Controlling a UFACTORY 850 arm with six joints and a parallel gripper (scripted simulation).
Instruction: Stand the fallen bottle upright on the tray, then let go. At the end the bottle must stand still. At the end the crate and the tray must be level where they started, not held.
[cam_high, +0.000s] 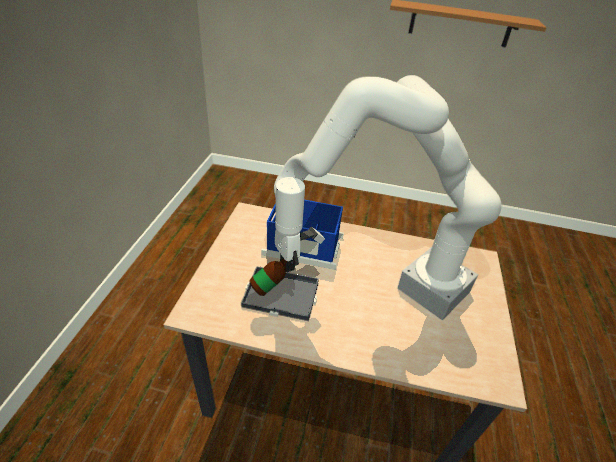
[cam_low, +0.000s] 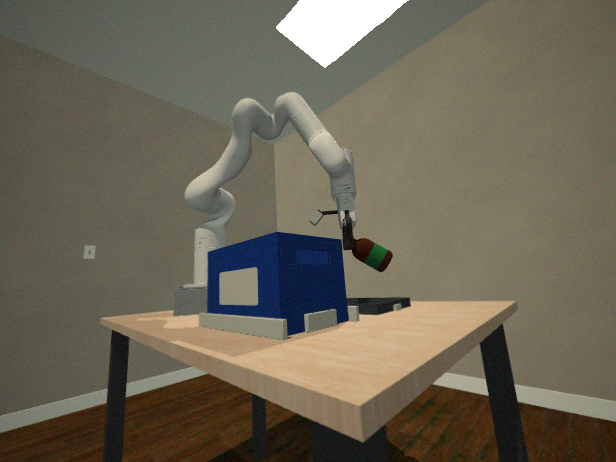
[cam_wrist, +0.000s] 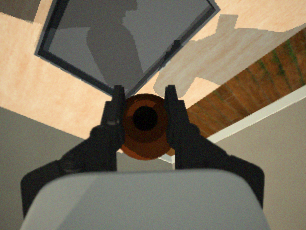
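Right now the bottle is 40 mm ahead of my hand, 30 mm to the left of it and 30 mm below it. The rest, counted from my hand: dark tray 20 mm ahead, 30 mm to the right, 190 mm below; blue crate 10 mm behind, 320 mm to the right, 120 mm below.
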